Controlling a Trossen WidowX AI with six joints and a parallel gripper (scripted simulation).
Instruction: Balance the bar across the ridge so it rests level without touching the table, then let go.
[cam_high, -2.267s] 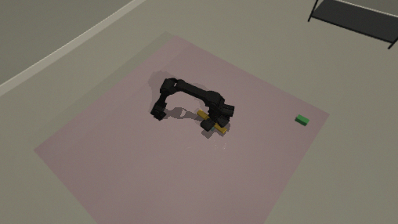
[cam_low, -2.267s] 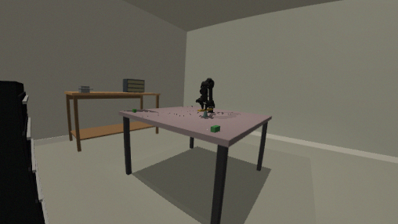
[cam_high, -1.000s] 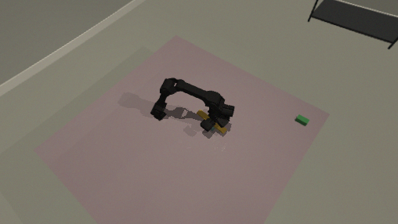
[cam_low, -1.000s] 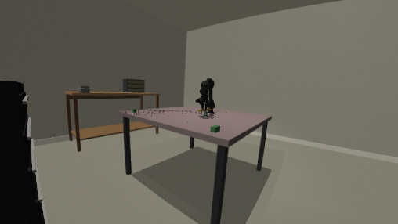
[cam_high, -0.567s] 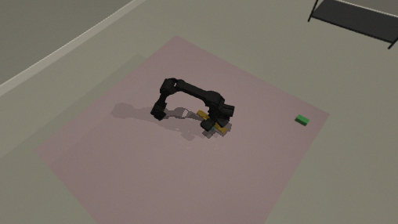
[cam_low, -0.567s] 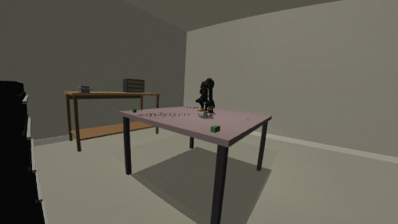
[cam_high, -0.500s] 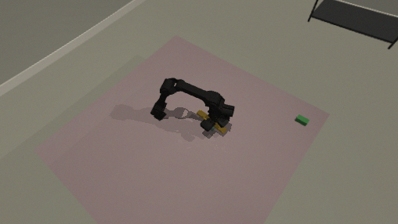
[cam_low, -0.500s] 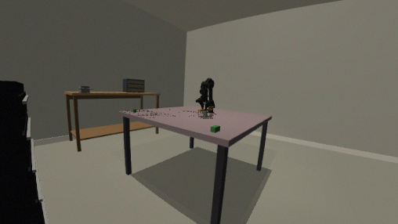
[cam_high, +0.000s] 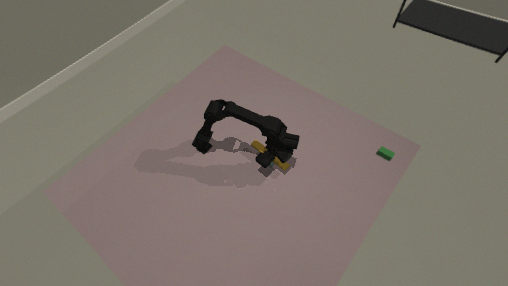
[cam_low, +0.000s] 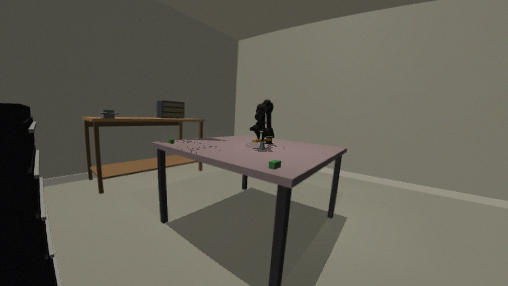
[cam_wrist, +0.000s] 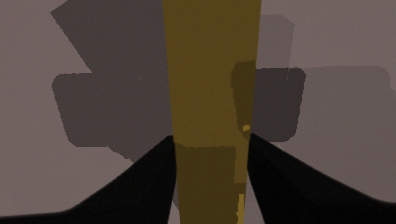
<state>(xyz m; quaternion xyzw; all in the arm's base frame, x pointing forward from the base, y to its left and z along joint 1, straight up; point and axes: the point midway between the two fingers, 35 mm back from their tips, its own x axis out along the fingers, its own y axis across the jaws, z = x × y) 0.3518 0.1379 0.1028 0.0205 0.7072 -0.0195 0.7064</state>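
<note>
Now: the yellow bar 3 cm behind my gripper tip. Round my gripper tip: small green block (64 cm to the right, 39 cm ahead, 5 cm below).
</note>
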